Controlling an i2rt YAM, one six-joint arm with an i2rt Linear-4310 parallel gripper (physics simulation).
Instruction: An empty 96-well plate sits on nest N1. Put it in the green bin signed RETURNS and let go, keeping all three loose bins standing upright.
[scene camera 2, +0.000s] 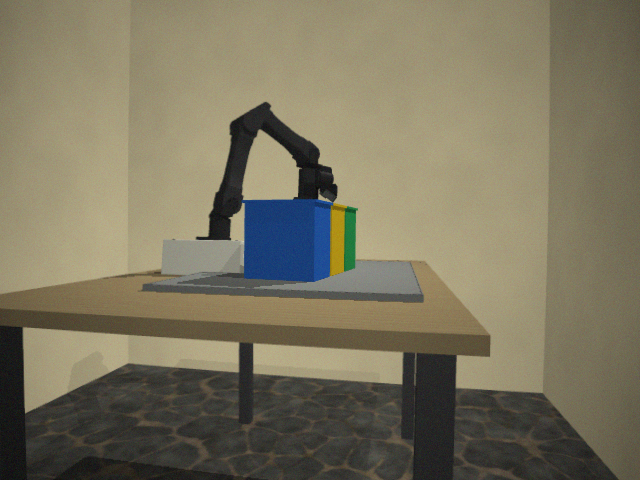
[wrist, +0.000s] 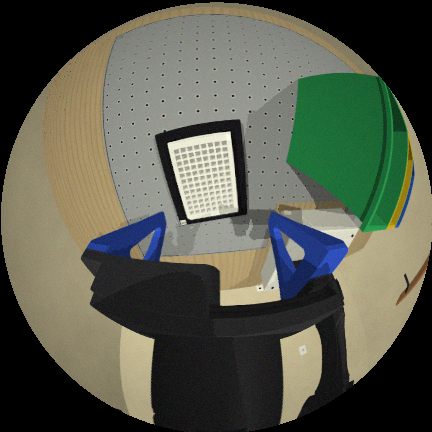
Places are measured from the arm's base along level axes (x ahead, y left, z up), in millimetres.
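Where they show: gripper, fingertip midpoint: (wrist: 216, 217); arm's base, origin of the base link: (scene camera 2: 218, 243).
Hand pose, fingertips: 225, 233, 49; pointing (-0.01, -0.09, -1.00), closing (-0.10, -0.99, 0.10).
Things, the pixels of their top centre, and the offset from my fingertips, as dx, dy, dz. "spot": a spot on its surface instead. Level surfaces: height alone.
- white 96-well plate, middle of its top: (wrist: 205, 180) -1, +7, -93
- black nest, surface spot: (wrist: 243, 170) spot: +2, -51, -107
- green bin, middle of its top: (scene camera 2: 323, 207) +81, -207, +61
- yellow bin, middle of its top: (scene camera 2: 307, 204) +54, -337, +61
- blue bin, middle of its top: (scene camera 2: 288, 201) +26, -467, +61
- grey perforated board, its level: dz -119
- wooden table, its level: dz -132
The white 96-well plate (wrist: 206, 175) lies in the black nest (wrist: 243, 170) on the grey board in the wrist view. My gripper (wrist: 216, 217) is open and empty, its two blue fingers wide apart above the near side of the nest. In scene camera 2 the fingertips are hidden behind the bins. The green bin (scene camera 2: 349, 240) (wrist: 335, 135) stands upright, to the right of the nest in the wrist view. The yellow bin (scene camera 2: 337, 240) and the blue bin (scene camera 2: 279, 240) stand upright in a row with it. The RETURNS sign does not show.
The bins stand on the grey perforated board (scene camera 2: 382, 286) (wrist: 175, 65), which lies on the wooden table (scene camera 2: 258, 315) (wrist: 70, 125). A white base block (scene camera 2: 199, 256) (wrist: 325, 222) carries the arm, behind and left of the bins in scene camera 2.
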